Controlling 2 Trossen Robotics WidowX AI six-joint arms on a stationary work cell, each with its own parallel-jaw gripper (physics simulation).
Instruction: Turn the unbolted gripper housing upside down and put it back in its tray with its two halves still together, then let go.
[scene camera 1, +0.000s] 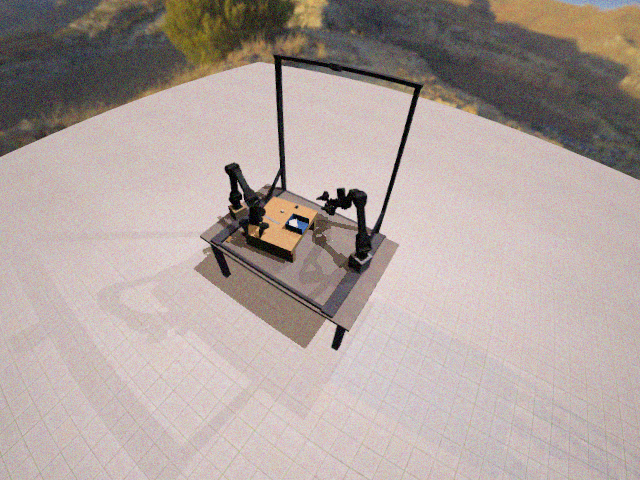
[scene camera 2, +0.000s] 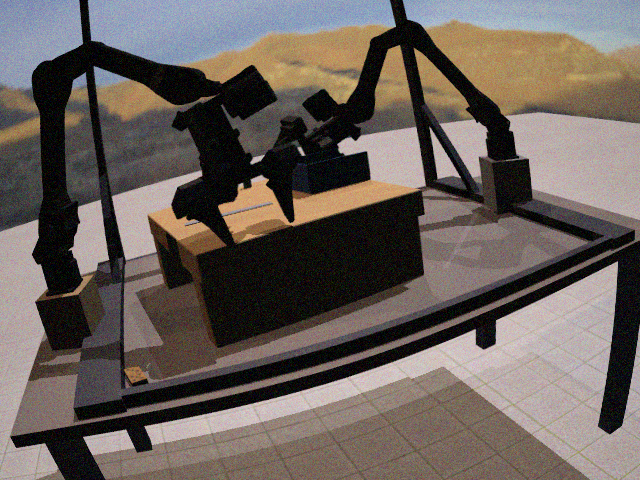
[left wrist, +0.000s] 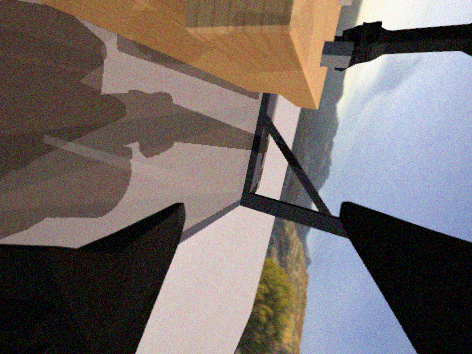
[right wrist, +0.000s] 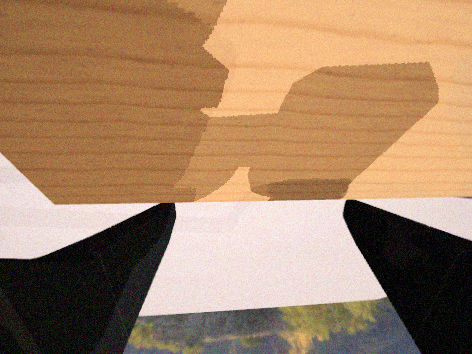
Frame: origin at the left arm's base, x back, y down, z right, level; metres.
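Seen in the pictures: left gripper, fingertip midpoint: (scene camera 1: 318, 203) (left wrist: 262, 209); right gripper, fingertip midpoint: (scene camera 1: 253, 237) (scene camera 2: 263, 235) (right wrist: 259, 207); left arm's base, link origin: (scene camera 1: 361, 255) (scene camera 2: 503, 157); right arm's base, link origin: (scene camera 1: 237, 206) (scene camera 2: 64, 288).
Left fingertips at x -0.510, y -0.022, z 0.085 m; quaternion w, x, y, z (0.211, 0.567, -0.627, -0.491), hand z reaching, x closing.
Note:
Offsets run from my left fingertips to a thing's top centre.
A dark blue tray @[dx +0.096, dy -0.057, dz -0.260 m] (scene camera 1: 304, 228) (scene camera 2: 338, 173) stands on the raised wooden platform @[dx -0.014, dy -0.006, dz -0.313 m] (scene camera 1: 279, 238) (scene camera 2: 369, 190). A small pale shape @[dx +0.082, dy -0.043, dz -0.284 m] (scene camera 1: 295, 222) shows inside it; whether this is the gripper housing, and how its halves sit, is too small to tell. The tray's inside is hidden in scene camera 2. My left gripper (scene camera 1: 323, 204) (left wrist: 262, 209) is open and empty, above and beyond the platform on the tray's side. My right gripper (scene camera 2: 261, 232) (right wrist: 259, 207) (scene camera 1: 254, 233) is open and empty, low over the platform's near edge, with its fingers pointing down.
A thin pale rod @[dx -0.071, dy -0.007, dz -0.360 m] (scene camera 1: 271, 219) (scene camera 2: 261, 205) lies on the platform. A small white thing @[dx -0.080, dy -0.020, dz -0.256 m] (scene camera 1: 282, 211) and a small dark thing @[dx -0.055, dy -0.030, dz -0.150 m] (scene camera 1: 296, 206) lie near its far side. A small wooden block @[dx -0.214, dy +0.130, dz -0.631 m] (scene camera 2: 135, 375) lies at the table's near left corner. A black frame (scene camera 1: 281, 124) rises behind the table.

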